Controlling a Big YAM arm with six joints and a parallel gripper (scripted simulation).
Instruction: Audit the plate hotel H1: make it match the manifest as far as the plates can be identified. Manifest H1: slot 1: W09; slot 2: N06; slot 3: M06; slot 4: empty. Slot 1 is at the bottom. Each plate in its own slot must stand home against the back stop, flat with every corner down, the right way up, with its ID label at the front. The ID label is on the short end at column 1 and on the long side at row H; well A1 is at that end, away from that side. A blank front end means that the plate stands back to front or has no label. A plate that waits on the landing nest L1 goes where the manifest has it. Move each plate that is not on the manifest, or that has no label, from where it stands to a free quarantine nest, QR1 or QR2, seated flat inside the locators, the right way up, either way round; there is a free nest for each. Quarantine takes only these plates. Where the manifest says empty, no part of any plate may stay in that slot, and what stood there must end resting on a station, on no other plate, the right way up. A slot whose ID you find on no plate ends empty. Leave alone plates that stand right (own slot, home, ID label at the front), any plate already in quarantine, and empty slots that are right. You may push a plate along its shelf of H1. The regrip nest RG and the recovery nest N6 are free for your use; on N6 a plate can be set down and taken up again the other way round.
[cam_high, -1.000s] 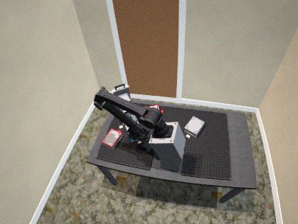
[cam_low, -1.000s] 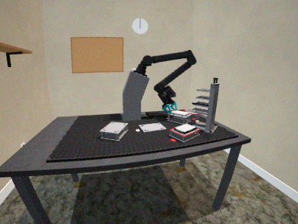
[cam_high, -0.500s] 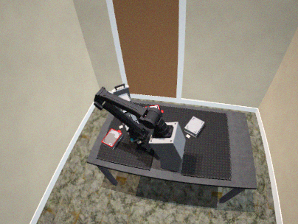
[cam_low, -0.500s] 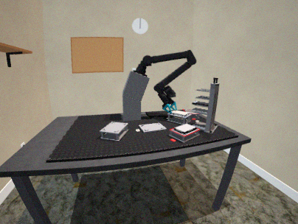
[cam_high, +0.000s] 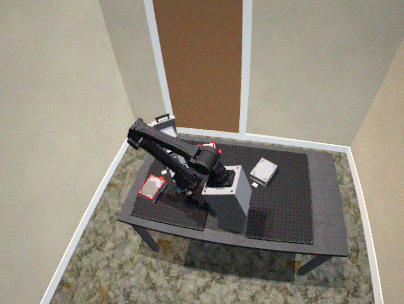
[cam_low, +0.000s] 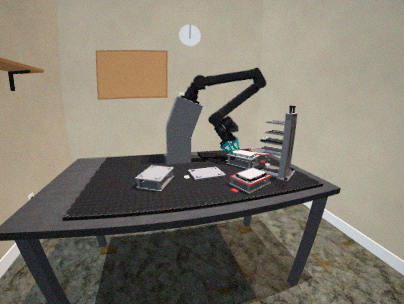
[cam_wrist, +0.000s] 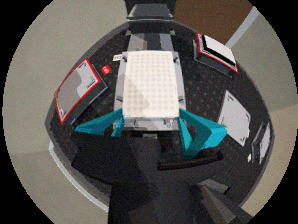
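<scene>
Right now my hand is 4 cm to the right of the white well plate and 4 cm short of it.
</scene>
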